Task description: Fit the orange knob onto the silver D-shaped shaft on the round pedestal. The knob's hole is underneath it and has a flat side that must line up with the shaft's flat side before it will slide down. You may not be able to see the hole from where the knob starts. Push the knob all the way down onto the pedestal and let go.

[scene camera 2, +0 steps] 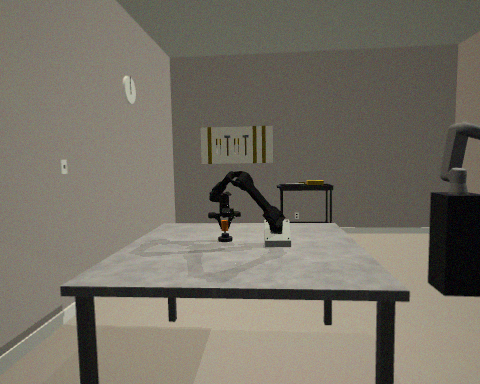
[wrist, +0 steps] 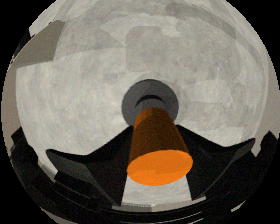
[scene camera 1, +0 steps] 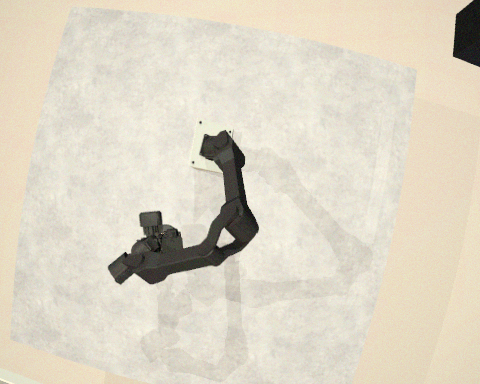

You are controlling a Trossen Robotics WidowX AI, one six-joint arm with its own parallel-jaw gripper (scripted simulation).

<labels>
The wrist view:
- my gripper: 154, 129
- orange knob: 158, 155, held by my gripper
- round dark pedestal: 149, 93
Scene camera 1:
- my gripper: 160, 240
</labels>
